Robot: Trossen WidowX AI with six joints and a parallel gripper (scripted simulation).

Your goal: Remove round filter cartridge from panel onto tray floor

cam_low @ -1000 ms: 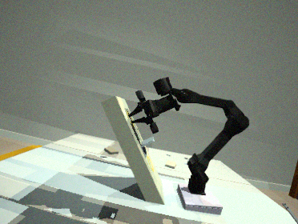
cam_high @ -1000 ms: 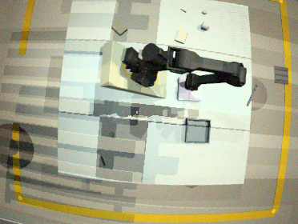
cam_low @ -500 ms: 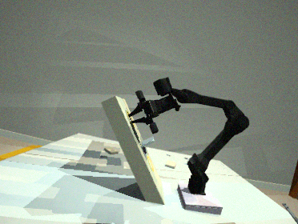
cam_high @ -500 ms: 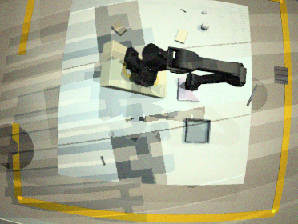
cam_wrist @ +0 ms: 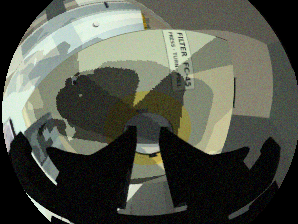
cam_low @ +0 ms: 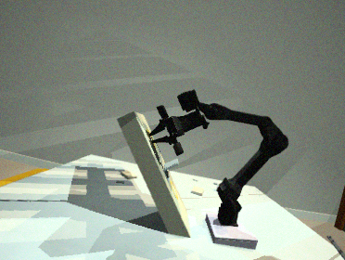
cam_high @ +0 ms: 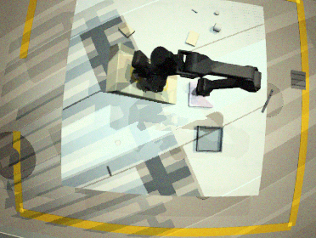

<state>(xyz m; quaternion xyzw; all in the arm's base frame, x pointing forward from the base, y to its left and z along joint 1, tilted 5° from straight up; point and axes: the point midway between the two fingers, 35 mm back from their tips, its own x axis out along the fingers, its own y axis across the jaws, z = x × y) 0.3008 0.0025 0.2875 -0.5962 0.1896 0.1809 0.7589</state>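
My gripper tip is 10 mm short of the round filter cartridge and 10 mm above it. Also, from my gripper tip: tray 430 mm behind, 270 mm to the left, 270 mm below.
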